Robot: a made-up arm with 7 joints. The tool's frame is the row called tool. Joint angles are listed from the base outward.
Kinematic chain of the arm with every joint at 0, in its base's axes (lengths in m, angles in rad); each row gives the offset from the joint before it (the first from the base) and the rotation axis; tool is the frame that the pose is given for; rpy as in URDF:
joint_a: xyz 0 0 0 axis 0.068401 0.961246 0.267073
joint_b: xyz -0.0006 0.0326 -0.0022 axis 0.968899 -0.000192 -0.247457
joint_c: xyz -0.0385 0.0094 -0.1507 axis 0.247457 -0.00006 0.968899
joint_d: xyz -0.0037 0 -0.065 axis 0.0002 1 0.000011
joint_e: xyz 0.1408 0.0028 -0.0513 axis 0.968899 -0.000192 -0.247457
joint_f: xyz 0.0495 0 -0.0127 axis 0.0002 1 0.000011
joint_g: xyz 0.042 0 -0.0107 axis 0.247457 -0.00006 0.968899
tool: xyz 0 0 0 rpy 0 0.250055 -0.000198
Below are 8 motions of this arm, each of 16 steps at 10 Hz.
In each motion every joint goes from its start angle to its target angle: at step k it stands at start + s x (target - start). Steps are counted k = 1, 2, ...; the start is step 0. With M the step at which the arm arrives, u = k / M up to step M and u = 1 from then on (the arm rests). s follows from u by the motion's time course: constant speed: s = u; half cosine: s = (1 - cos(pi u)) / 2; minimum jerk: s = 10 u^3 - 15 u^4 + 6 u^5.
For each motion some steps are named. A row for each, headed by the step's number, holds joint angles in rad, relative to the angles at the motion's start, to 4 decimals.
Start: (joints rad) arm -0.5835 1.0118 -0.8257 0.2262 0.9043 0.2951 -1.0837
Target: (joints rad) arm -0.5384 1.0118 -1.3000 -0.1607 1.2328 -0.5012 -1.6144
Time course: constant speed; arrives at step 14
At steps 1, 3, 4, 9, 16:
1: 0.0032 0.0000 -0.0339 -0.0276 0.0235 -0.0569 -0.0379
3: 0.0097 0.0000 -0.1016 -0.0829 0.0704 -0.1706 -0.1137
4: 0.0129 0.0000 -0.1355 -0.1105 0.0939 -0.2275 -0.1516
9: 0.0290 0.0000 -0.3049 -0.2487 0.2112 -0.5119 -0.3412
16: 0.0451 0.0000 -0.4743 -0.3869 0.3285 -0.7963 -0.5307

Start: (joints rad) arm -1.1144 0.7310 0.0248 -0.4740 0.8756 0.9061 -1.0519
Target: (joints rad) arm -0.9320 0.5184 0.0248 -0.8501 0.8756 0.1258 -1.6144
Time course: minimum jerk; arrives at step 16
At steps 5, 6, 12, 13, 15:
5: 0.0328 -0.0383 0.0000 -0.0677 0.0000 -0.1405 -0.1013
6: 0.0502 -0.0585 0.0000 -0.1035 0.0000 -0.2147 -0.1548
12: 0.1635 -0.1906 0.0000 -0.3372 0.0000 -0.6995 -0.5043
13: 0.1735 -0.2022 0.0000 -0.3578 0.0000 -0.7422 -0.5351
15: 0.1820 -0.2121 0.0000 -0.3753 0.0000 -0.7786 -0.5613

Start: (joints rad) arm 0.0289 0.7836 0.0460 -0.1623 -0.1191 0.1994 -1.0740
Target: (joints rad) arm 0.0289 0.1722 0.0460 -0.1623 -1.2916 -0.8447 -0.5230
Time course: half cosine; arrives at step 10
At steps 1, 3, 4, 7, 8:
1: 0.0000 -0.0150 0.0000 0.0000 -0.0287 -0.0256 0.0135
3: 0.0000 -0.1260 0.0000 0.0000 -0.2417 -0.2152 0.1136
4: 0.0000 -0.2112 0.0000 0.0000 -0.4051 -0.3607 0.1904
7: 0.0000 -0.4854 0.0000 0.0000 -0.9308 -0.8289 0.4374
8: 0.0000 -0.5530 0.0000 0.0000 -1.0605 -0.9444 0.4984

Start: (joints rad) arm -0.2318 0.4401 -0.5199 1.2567 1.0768 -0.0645 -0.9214
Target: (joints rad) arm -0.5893 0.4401 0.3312 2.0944 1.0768 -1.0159 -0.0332
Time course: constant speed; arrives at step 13
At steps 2, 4, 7, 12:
2: -0.0550 0.0000 0.1309 0.1289 0.0000 -0.1464 0.1366
4: -0.1100 0.0000 0.2619 0.2578 0.0000 -0.2927 0.2733
7: -0.1925 0.0000 0.4583 0.4511 0.0000 -0.5123 0.4783
12: -0.3300 0.0000 0.7856 0.7733 0.0000 -0.8782 0.8199

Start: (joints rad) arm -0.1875 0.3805 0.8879 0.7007 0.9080 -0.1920 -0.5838
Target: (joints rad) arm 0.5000 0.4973 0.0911 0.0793 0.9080 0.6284 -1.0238
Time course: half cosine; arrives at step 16
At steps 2, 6, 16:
2: 0.0262 0.0044 -0.0303 -0.0237 0.0000 0.0312 -0.0167
6: 0.2122 0.0361 -0.2459 -0.1918 0.0000 0.2532 -0.1358
16: 0.6875 0.1168 -0.7968 -0.6214 0.0000 0.8204 -0.4400

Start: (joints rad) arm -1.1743 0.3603 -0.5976 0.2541 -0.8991 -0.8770 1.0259
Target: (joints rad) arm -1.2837 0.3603 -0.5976 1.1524 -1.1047 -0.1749 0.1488
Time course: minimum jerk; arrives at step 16
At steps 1, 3, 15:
1: -0.0002 0.0000 0.0000 0.0020 -0.0005 0.0016 -0.0019
3: -0.0053 0.0000 0.0000 0.0438 -0.0100 0.0342 -0.0428
15: -0.1092 0.0000 0.0000 0.8963 -0.2051 0.7005 -0.8752

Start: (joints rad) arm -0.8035 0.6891 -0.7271 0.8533 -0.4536 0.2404 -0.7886
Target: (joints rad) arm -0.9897 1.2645 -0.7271 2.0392 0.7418 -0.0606 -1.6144
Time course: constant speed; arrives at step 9
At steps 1, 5, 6, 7, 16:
1: -0.0207 0.0639 0.0000 0.1318 0.1328 -0.0334 -0.0918
5: -0.1034 0.3197 0.0000 0.6588 0.6641 -0.1672 -0.4588
6: -0.1241 0.3836 0.0000 0.7906 0.7969 -0.2007 -0.5505
7: -0.1448 0.4475 0.0000 0.9224 0.9298 -0.2341 -0.6423
16: -0.1862 0.5754 0.0000 1.1859 1.1954 -0.3010 -0.8258

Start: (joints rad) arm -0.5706 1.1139 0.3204 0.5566 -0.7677 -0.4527 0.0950
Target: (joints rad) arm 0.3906 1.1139 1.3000 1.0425 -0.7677 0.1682 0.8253
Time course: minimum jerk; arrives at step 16
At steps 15, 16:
15: 0.9591 0.0000 0.9774 0.4848 0.0000 0.6195 0.7287
16: 0.9612 0.0000 0.9796 0.4859 0.0000 0.6209 0.7303

